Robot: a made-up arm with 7 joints.
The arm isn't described. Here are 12 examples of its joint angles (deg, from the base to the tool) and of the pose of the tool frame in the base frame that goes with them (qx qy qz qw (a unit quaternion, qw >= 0); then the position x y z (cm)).
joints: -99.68 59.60 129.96 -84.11 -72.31 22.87 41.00
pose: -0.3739 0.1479 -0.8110 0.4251 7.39 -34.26 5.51
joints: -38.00 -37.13 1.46 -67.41 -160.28 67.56 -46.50
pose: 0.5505 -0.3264 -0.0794 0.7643 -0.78 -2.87 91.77
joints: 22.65 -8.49 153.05 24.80 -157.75 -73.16 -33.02
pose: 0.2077 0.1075 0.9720 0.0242 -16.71 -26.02 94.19
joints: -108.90 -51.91 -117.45 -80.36 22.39 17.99 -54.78
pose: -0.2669 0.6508 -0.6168 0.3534 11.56 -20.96 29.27
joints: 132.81 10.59 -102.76 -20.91 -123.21 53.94 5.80
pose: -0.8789 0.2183 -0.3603 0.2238 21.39 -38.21 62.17
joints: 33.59 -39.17 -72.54 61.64 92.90 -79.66 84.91
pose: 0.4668 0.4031 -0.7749 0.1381 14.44 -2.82 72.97
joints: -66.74 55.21 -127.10 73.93 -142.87 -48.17 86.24
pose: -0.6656 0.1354 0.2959 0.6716 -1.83 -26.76 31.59
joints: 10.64 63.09 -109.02 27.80 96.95 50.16 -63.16
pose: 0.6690 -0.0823 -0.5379 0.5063 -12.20 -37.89 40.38
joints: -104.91 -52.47 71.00 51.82 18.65 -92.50 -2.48
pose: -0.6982 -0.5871 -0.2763 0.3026 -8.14 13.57 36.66
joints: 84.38 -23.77 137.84 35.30 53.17 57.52 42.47
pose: -0.0139 0.0560 -0.8099 0.5837 43.19 -24.98 77.39
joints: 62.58 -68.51 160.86 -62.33 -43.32 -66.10 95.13
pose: 0.4203 0.5354 -0.7281 0.0812 1.81 13.27 86.33
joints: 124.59 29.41 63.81 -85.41 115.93 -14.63 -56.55
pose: -0.9605 -0.0491 -0.2276 0.1522 55.73 -8.86 46.51
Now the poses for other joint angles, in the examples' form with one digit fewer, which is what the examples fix.
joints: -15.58 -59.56 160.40 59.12 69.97 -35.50 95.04
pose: -0.537 0.323 0.735 0.260 -24.1 -15.0 72.0
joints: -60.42 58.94 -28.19 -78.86 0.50 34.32 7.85
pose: 0.460 -0.086 -0.330 0.820 14.2 -15.9 80.7
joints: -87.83 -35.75 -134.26 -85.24 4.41 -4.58 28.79
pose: -0.172 0.167 -0.951 0.194 3.7 -22.9 26.0
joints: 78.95 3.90 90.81 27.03 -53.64 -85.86 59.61
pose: -0.162 -0.119 0.301 0.932 23.6 -3.8 77.7
